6 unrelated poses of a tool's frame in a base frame.
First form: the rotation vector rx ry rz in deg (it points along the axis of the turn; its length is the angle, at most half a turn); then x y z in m.
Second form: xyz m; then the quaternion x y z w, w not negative. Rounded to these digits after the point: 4 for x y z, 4 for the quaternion.
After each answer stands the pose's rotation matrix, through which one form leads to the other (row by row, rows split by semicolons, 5 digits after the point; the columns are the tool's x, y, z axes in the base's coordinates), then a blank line. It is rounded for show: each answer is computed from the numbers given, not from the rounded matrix.
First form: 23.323 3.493 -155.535 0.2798 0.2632 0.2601
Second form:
0.2798 0.2632 0.2601 0.1454 0.0218 -0.9694 0.1967
-0.88036 0.38767 -0.27326; -0.37501 -0.92168 -0.09939; -0.29039 0.01498 0.95679

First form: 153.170 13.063 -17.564 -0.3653 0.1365 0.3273
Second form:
-0.3653 0.1365 0.3273 0.9660 0.0824 -0.1108 0.2188
0.96189 0.20762 -0.17795; 0.11069 -0.89070 -0.44090; -0.25004 0.40440 -0.87974

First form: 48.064 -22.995 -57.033 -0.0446 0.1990 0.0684
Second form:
-0.0446 0.1990 0.0684 0.3878 -0.1855 -0.4601 0.7769
0.50777 0.57103 -0.64505; -0.85876 0.27590 -0.43176; -0.06858 0.77318 0.63047

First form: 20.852 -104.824 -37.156 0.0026 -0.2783 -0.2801
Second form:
0.0026 -0.2783 -0.2801 0.1538 -0.7732 -0.2741 0.5508
-0.34586 0.06408 -0.93609; -0.53977 0.80246 0.25437; 0.76748 0.59325 -0.24295

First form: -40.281 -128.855 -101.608 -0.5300 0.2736 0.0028
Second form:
-0.5300 0.2736 0.0028 -0.2373 -0.7591 -0.5986 0.0961
-0.86891 0.47530 0.13814; 0.24517 0.17084 0.95431; 0.42999 0.86308 -0.26498

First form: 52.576 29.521 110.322 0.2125 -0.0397 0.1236
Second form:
0.2125 -0.0397 0.1236 0.3721 0.2090 0.7809 0.4561
-0.30690 -0.55685 0.77184; 0.86790 -0.49656 -0.01315; 0.39059 0.66584 0.63569

